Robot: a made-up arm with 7 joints.
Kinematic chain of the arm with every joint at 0, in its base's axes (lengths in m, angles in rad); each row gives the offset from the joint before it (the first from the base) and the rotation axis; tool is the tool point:
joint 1: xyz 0 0 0 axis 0 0.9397 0.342
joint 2: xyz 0 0 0 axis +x
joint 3: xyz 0 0 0 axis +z
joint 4: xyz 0.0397 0 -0.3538 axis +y
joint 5: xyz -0.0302 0 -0.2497 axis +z
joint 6: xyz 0 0 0 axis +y
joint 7: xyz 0 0 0 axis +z
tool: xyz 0 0 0
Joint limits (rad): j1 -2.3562..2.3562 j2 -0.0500..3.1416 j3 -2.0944..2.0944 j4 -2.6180..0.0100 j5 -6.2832..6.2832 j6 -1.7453..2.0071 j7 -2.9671..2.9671
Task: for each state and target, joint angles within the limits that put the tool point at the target. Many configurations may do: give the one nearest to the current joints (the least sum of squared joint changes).
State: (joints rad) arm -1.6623 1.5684 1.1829 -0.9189 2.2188 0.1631 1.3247
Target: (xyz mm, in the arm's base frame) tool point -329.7 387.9 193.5
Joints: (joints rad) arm -1.6867 2.0944 1.2259 -1.1654 2.2188 0.1631 1.3247
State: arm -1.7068 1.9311 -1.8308 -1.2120 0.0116 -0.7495 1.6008
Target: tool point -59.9 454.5 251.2
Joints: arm -1.7201 2.5392 -1.2415 -1.3195 0.0116 -0.7495 1.6008
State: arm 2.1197 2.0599 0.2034 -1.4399 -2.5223 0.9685 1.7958
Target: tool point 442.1 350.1 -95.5
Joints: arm 1.6091 2.7011 0.5222 -0.9308 -2.5223 0.9685 1.7958
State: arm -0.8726 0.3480 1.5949 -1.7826 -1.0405 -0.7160 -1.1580
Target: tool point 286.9 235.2 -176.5
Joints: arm -0.8801 -0.0141 1.5956 -1.9217 -1.0405 -0.7160 -1.1580
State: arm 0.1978 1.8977 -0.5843 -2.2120 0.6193 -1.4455 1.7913
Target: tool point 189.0 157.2 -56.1
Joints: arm -0.1092 1.6513 -0.4622 -2.5867 0.6193 -1.4455 1.7913
